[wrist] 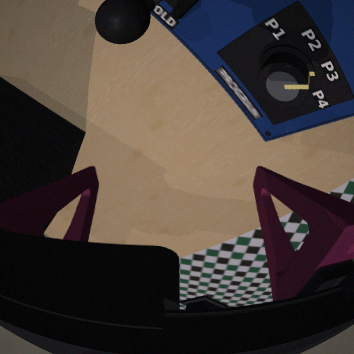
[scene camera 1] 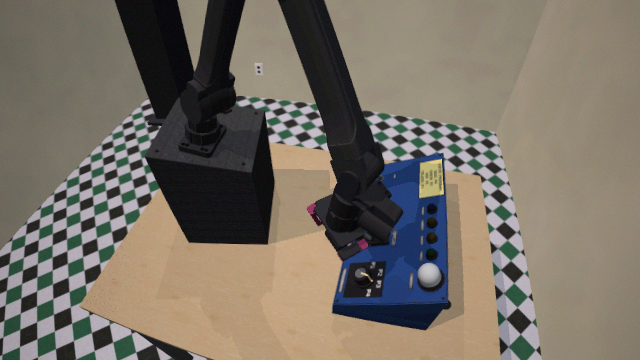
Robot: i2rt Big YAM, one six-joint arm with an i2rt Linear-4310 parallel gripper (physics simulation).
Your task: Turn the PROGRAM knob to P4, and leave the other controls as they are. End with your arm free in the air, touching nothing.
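Places are measured from the arm's base along level axes (x ahead, y left, z up), in centimetres.
Pixels of known places: gripper, fingertip midpoint: [wrist: 175,174] [scene camera 1: 331,241]; arm's base, origin of the base link: [scene camera 1: 203,139].
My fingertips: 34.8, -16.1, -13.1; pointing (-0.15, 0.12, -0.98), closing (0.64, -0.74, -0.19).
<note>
For each thing: its top centre in the pictures, then the offset to it from my fingertips, as dx, dy, dz. "spot": a spot on its surface instead. Level surfaces: height alone.
- PROGRAM knob, middle of its top: [wrist: 283,88] [scene camera 1: 360,271] +7.6, -2.9, -7.5
- black plate, middle of its top: [wrist: 293,75] [scene camera 1: 365,274] +9.1, -3.0, -8.7
- P4, surface spot: [wrist: 320,99] [scene camera 1: 368,293] spot: +10.1, -7.0, -10.1
- white dome button, surface spot: [scene camera 1: 429,275] spot: +22.1, -6.6, +0.6
- yellow label, surface spot: [scene camera 1: 431,179] spot: +26.3, +27.4, -3.7
- black ball-ended lever, middle of its top: [wrist: 109,18] +3.3, +9.5, -3.9
- wooden table, its level: dz -20.4
The PROGRAM knob [scene camera 1: 362,274] [wrist: 282,86] is a round black dial with a grey top and a yellow pointer line, on a black plate [scene camera 1: 352,289] [wrist: 240,52] marked P1 to P4. Its pointer line ends nearest P3 [wrist: 329,71], with P4 [scene camera 1: 368,293] [wrist: 320,99] beside it. The plate is at the near left corner of the blue panel [scene camera 1: 400,295] [wrist: 270,135]. My gripper [scene camera 1: 339,229] [wrist: 175,174] is open and empty, with magenta fingers. In the scene view it appears behind the knob, apart from it. Its height above the panel is hard to tell.
A white dome button [scene camera 1: 429,275], several dark lamps and a yellow label [scene camera 1: 431,179] line the panel's right side. A black ball-ended lever [wrist: 122,20] sticks out near the knob plate. The black arm pedestal [scene camera 1: 225,200] stands left on the wooden table [scene camera 1: 225,295].
</note>
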